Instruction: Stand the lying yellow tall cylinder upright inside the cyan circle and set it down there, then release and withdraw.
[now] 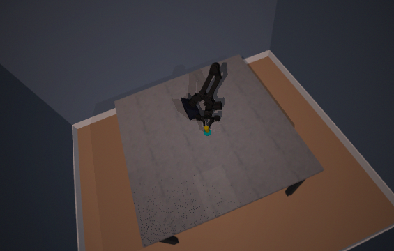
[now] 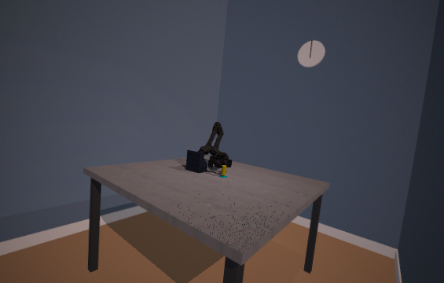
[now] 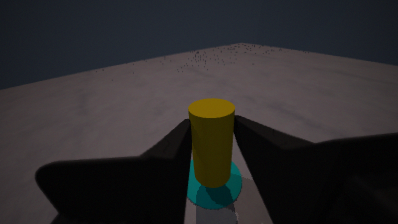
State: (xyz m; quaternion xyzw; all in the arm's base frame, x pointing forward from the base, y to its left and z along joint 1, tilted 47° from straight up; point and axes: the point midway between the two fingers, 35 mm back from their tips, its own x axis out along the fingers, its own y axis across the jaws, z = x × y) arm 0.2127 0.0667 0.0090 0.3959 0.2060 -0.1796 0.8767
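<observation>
My gripper tip is now 7 cm above the cyan circle. Also, from my gripper tip: yellow tall cylinder 2 cm below.
</observation>
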